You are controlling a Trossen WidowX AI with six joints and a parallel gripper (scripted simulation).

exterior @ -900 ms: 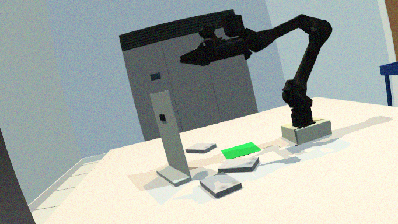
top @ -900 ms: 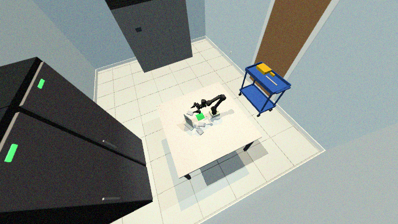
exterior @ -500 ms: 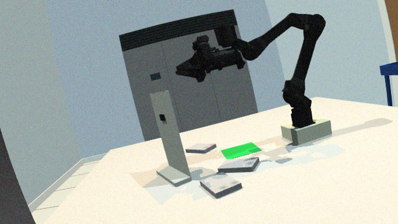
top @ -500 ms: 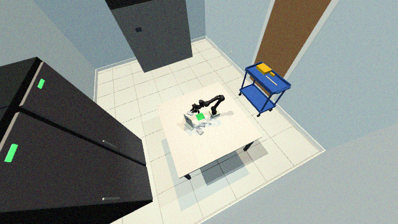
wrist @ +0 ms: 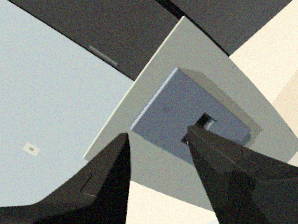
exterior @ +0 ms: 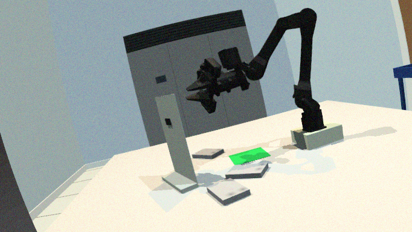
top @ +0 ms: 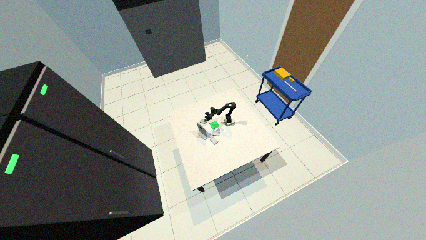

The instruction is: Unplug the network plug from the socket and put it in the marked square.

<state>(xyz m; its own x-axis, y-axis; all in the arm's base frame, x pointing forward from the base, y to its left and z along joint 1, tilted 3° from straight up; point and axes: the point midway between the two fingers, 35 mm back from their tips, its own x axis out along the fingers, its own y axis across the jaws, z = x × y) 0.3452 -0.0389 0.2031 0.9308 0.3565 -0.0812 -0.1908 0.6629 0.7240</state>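
My gripper tip is 60 mm above the pale network plug, 50 mm short of it and 30 mm to the right of it. From my gripper tip the other things lie so: green marked square 250 mm below, 150 mm behind, 30 mm to the right; then upright panel 130 mm below, 70 mm ahead, 40 mm to the left.
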